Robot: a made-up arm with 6 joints.
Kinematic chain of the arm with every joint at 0, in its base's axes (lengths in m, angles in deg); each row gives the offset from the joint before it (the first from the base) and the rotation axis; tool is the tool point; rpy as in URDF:
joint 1: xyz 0 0 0.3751 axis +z
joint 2: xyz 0 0 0 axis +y
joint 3: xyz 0.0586 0 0.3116 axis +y
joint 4: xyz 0.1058 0 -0.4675 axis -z
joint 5: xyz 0 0 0 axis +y
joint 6: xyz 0.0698 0 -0.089 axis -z
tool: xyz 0 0 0 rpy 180 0 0
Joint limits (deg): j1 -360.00..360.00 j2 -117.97..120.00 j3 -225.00..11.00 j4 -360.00..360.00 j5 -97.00..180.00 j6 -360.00..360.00
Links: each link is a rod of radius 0.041 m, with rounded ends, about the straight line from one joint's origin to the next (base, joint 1, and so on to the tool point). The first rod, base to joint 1, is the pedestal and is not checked.
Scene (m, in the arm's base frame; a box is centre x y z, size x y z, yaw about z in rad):
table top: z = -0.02
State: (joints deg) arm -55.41 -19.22 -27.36 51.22 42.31 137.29
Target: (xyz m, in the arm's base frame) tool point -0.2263 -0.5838 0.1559
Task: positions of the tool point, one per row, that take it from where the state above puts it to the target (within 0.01 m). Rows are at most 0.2 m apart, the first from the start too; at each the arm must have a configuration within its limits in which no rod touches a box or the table.
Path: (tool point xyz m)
1: 0.1797 -0.4651 0.3345
2: 0.0666 -0.5461 0.2898
3: -0.0738 -0.5893 0.2296
4: -0.2263 -0.5838 0.1559

